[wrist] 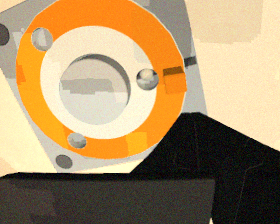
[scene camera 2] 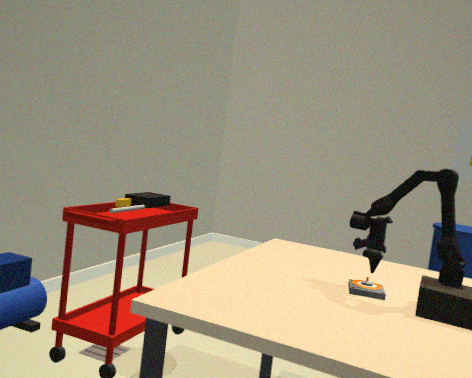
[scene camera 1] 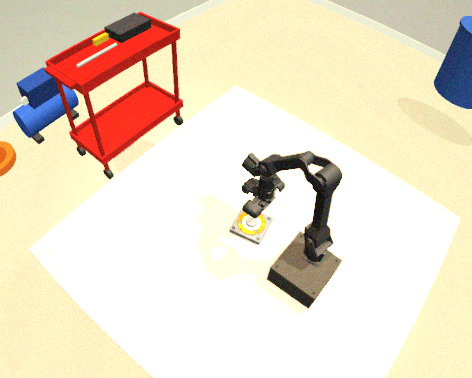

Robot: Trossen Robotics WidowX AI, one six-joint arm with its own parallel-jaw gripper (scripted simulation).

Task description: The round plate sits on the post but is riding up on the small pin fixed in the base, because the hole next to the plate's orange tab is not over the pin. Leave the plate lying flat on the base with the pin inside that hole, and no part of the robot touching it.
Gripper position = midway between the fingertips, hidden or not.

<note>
My gripper (scene camera 1: 261, 209) is shut, with nothing in its grasp. Also in view: a square grey base (wrist: 95, 88).
My gripper shows as well in the wrist view (wrist: 189, 122) and in scene camera 2 (scene camera 2: 372, 273).
</note>
